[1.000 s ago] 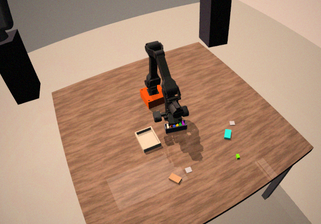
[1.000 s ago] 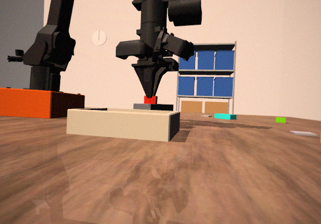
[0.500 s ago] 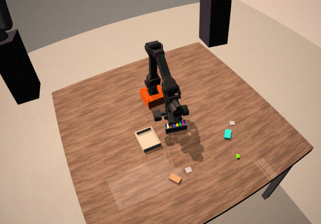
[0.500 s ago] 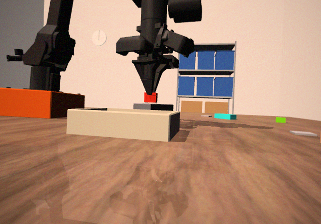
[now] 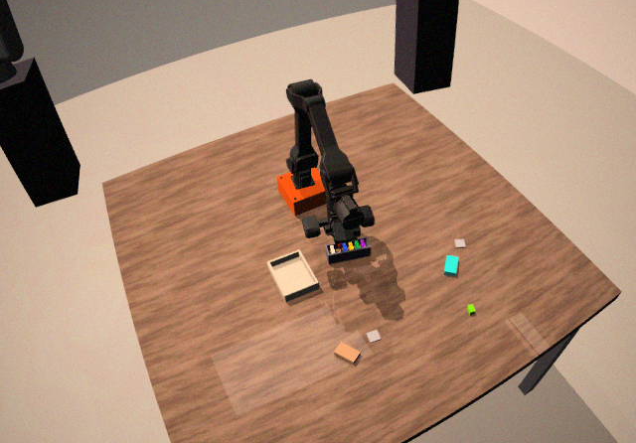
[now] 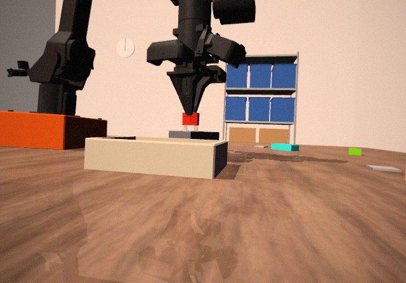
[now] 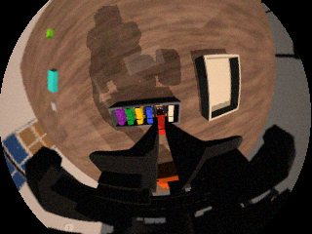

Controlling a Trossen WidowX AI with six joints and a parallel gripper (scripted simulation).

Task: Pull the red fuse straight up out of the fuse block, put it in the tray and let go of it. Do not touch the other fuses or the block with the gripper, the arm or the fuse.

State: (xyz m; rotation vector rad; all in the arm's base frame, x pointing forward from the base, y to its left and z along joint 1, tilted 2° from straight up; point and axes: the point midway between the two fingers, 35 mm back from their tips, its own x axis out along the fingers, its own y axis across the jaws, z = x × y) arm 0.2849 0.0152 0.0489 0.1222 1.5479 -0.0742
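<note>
Now: the beige tray 30 mm ahead of my gripper tip, 150 mm to the right of it and 60 mm below it. Also, from my gripper tip: red fuse (10 mm below).
</note>
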